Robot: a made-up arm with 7 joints.
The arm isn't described. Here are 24 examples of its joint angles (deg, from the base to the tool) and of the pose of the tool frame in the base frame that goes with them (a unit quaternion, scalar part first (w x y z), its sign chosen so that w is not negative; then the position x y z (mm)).
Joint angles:
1: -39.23 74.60 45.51 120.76 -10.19 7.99 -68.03
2: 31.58 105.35 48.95 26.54 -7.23 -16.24 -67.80
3: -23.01 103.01 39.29 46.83 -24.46 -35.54 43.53
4: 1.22 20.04 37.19 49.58 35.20 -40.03 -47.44
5: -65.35 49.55 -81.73 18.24 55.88 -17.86 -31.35
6: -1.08 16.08 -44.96 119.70 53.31 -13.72 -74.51
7: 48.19 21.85 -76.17 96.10 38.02 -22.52 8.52
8: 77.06 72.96 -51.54 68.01 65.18 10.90 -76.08
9: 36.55 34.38 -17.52 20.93 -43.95 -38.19 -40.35
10: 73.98 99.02 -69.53 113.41 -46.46 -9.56 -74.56
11: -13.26 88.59 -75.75 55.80 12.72 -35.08 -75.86
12: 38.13 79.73 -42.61 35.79 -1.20 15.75 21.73
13: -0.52 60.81 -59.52 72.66 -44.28 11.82 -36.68
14: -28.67 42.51 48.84 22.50 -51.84 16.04 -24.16
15: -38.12 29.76 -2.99 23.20 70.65 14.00 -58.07
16: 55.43 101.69 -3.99 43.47 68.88 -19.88 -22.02
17: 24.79 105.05 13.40 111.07 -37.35 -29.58 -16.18
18: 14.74 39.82 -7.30 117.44 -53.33 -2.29 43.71
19: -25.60 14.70 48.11 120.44 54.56 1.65 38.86
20: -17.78 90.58 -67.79 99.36 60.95 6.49 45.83
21: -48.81 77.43 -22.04 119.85 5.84 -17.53 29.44
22: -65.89 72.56 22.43 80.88 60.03 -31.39 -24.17
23: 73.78 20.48 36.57 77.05 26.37 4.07 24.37
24: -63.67 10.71 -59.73 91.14 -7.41 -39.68 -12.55
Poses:
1: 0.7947 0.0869 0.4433 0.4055 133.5 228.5 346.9
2: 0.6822 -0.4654 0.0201 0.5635 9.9 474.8 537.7
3: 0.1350 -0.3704 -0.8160 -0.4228 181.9 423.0 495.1
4: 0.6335 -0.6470 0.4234 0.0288 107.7 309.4 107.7
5: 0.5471 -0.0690 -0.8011 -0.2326 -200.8 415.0 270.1
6: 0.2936 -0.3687 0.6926 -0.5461 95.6 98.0 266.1
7: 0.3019 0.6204 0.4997 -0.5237 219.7 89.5 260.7
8: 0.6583 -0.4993 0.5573 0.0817 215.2 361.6 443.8
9: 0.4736 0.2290 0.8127 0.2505 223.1 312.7 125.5
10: 0.7351 0.4246 0.1805 0.4968 127.1 291.1 307.5
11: 0.2263 0.2622 0.8791 0.3275 -20.6 431.5 258.6
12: 0.0885 0.1044 -0.9572 -0.2552 175.6 471.5 329.9
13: 0.1410 0.5684 0.7140 0.3838 30.9 261.9 122.2
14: 0.2742 0.2370 -0.7945 -0.4872 -12.9 413.3 108.9
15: 0.2328 0.7042 -0.5865 -0.3255 -127.1 367.7 104.2
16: 0.8949 -0.2791 0.3352 0.0945 -19.5 475.8 489.8
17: 0.4194 0.5624 0.2372 0.6720 108.6 263.9 468.8
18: 0.2259 0.5393 0.7327 0.3482 152.8 142.4 325.1
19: 0.5955 0.1583 0.6595 -0.4305 47.1 325.6 288.7
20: 0.4832 -0.1121 -0.6971 0.5177 76.1 342.9 215.7
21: 0.1529 -0.6375 -0.6660 0.3560 69.9 225.2 274.8
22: 0.3997 -0.1170 0.9074 -0.0559 70.0 401.0 274.8
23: 0.8631 0.1294 0.3345 -0.3554 211.7 354.8 431.6
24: 0.1068 0.0878 0.7172 -0.6830 -141.5 58.8 240.9
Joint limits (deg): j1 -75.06..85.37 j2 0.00..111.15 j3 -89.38..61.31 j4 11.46..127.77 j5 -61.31..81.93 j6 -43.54..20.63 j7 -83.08..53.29
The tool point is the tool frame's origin. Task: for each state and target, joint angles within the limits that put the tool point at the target. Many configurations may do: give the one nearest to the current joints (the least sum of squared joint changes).
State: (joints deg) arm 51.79 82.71 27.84 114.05 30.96 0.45 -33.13
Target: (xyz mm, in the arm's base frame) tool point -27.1 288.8 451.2
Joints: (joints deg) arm 67.04 67.56 52.22 116.81 37.96 -2.11 -28.77
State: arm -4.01 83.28 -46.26 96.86 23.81 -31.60 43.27
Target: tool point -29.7 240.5 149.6
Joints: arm -30.59 56.38 -69.97 87.54 23.18 -31.51 44.64
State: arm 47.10 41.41 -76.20 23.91 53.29 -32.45 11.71
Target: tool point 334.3 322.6 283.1
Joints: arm 69.63 33.37 -74.16 29.74 51.63 -28.91 13.55
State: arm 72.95 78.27 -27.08 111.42 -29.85 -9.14 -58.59
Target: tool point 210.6 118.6 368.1
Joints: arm 71.48 40.19 -39.40 108.27 -36.51 0.98 -65.46
